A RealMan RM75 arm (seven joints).
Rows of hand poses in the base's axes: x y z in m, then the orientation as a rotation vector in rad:
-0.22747 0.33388 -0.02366 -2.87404 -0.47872 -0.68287
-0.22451 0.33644 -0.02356 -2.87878 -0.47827 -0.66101
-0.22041 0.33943 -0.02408 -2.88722 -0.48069 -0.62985
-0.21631 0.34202 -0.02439 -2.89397 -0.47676 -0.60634
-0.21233 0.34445 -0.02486 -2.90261 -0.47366 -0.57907
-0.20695 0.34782 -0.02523 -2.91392 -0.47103 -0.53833
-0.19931 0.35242 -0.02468 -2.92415 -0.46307 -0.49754
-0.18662 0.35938 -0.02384 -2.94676 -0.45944 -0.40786
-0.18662 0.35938 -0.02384 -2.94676 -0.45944 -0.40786
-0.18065 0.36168 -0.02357 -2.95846 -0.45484 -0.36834
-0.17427 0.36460 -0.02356 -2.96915 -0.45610 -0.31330
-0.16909 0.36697 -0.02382 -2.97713 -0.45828 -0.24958
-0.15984 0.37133 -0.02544 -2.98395 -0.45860 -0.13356
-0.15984 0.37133 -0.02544 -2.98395 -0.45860 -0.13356
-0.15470 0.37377 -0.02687 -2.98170 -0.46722 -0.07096
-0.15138 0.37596 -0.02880 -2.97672 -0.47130 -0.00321
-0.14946 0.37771 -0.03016 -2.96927 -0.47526 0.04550
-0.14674 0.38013 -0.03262 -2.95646 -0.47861 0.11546
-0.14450 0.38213 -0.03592 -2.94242 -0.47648 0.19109
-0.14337 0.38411 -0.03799 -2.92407 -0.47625 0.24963
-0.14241 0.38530 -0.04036 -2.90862 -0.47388 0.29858
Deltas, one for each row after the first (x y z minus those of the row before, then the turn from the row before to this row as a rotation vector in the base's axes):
0.00296 0.00256 0.00010 -0.00210 0.01476 0.00039
0.00410 0.00299 -0.00052 -0.00573 0.02076 0.00182
0.00410 0.00259 -0.00031 -0.00324 0.01604 -0.00229
0.00398 0.00243 -0.00047 -0.00516 0.01843 -0.00205
0.00538 0.00337 -0.00037 -0.00721 0.02729 -0.00147
0.00764 0.00460 0.00055 -0.00533 0.02760 -0.00456
0.01269 0.00696 0.00084 -0.01725 0.05925 -0.00177
0.00000 0.00000 0.00000 0.00000 0.00000 0.00000
0.00597 0.00230 0.00027 -0.00940 0.02597 -0.00317
0.00638 0.00292 0.00001 -0.01023 0.03578 0.00152
0.00518 0.00237 -0.00026 -0.00893 0.04144 0.00295
0.00925 0.00436 -0.00162 -0.01134 0.07582 0.00413
0.00000 0.00000 0.00000 0.00000 0.00000 0.00000
0.00514 0.00244 -0.00143 -0.00357 0.04084 0.00845
0.00332 0.00219 -0.00193 -0.00194 0.04475 0.00604
0.00192 0.00175 -0.00136 0.00132 0.03264 0.00543
0.00272 0.00242 -0.00246 0.00292 0.04740 0.00651
0.00224 0.00200 -0.00330 0.00226 0.05171 0.00336
0.00113 0.00198 -0.00207 0.00756 0.04142 0.00400
0.00096 0.00119 -0.00237 0.00573 0.03493 0.00199

